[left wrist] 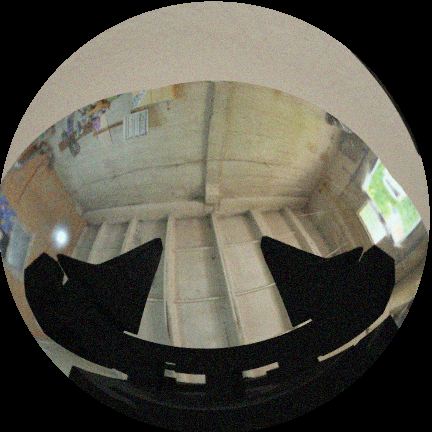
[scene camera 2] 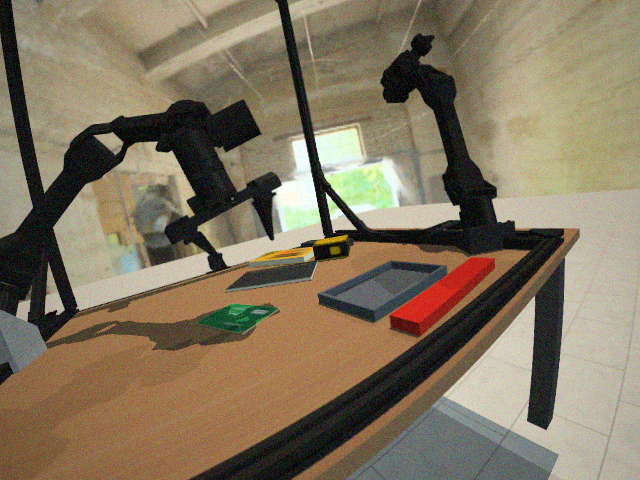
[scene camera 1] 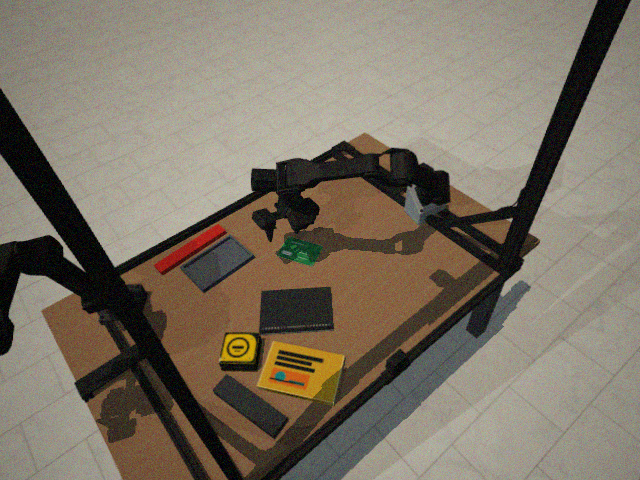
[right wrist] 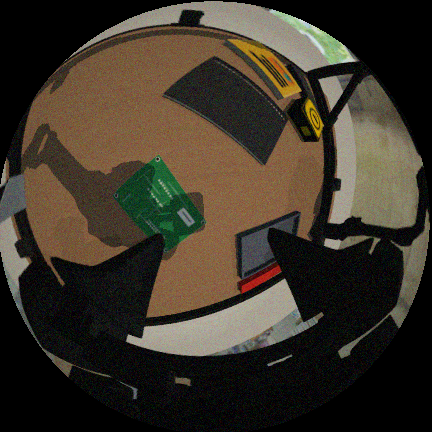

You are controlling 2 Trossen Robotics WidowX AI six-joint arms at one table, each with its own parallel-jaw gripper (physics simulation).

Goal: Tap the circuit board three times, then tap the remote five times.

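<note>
The green circuit board [scene camera 1: 299, 251] [scene camera 2: 238, 317] [right wrist: 160, 200] lies flat on the table. My right gripper [scene camera 1: 283, 235] [scene camera 2: 245, 253] [right wrist: 216, 236] is open and empty, pointing down above the table near the board, apart from it. One of its fingertips overlaps the board's edge in the right wrist view. A plain dark grey bar [scene camera 1: 250, 405], seemingly the remote, lies at the near side of the table in scene camera 1. My left gripper [scene camera 2: 422, 43] [left wrist: 211, 242] is open and empty, raised high and away from the table; its wrist view shows wall and ceiling.
A dark notebook [scene camera 1: 296, 310] [scene camera 2: 273, 277] [right wrist: 230, 107], a yellow-black tape measure [scene camera 1: 239, 351] [scene camera 2: 331, 246] [right wrist: 307, 120] and a yellow book [scene camera 1: 305, 369] lie between board and bar. A grey-blue tray [scene camera 1: 217, 263] [scene camera 2: 377, 289] lies beside a red bar [scene camera 1: 190, 249] [scene camera 2: 444, 294]. Black frame posts rise at the table edges.
</note>
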